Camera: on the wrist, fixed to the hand. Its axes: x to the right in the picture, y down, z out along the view.
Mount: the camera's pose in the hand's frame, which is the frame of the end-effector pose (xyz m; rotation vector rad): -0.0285 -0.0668 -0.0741 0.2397 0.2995 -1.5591
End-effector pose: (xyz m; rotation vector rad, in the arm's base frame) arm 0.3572 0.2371 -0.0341 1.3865 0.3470 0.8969
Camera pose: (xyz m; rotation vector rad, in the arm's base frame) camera 0.3104 0.2727 -0.1196 0.7654 1.5145 -0.2781
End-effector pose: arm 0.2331 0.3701 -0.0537 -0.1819 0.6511 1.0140
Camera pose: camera 0.2474 0.2818 -0.1063 -0.5202 0.6564 -0.5986
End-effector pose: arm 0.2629 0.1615 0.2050 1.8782 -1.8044 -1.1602
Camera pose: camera 0.3651 0.1763 0.2155 -2.7319 0.0102 0.6435
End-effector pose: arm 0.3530 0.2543 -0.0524 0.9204 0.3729 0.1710
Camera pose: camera 0.2972 0.2609 -0.1396 0.6149 1.2976 -1.1962
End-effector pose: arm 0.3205 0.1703 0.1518 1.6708 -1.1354 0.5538
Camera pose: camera 0.3775 0.2533 0.1269 2.0127 0.6010 -0.1138
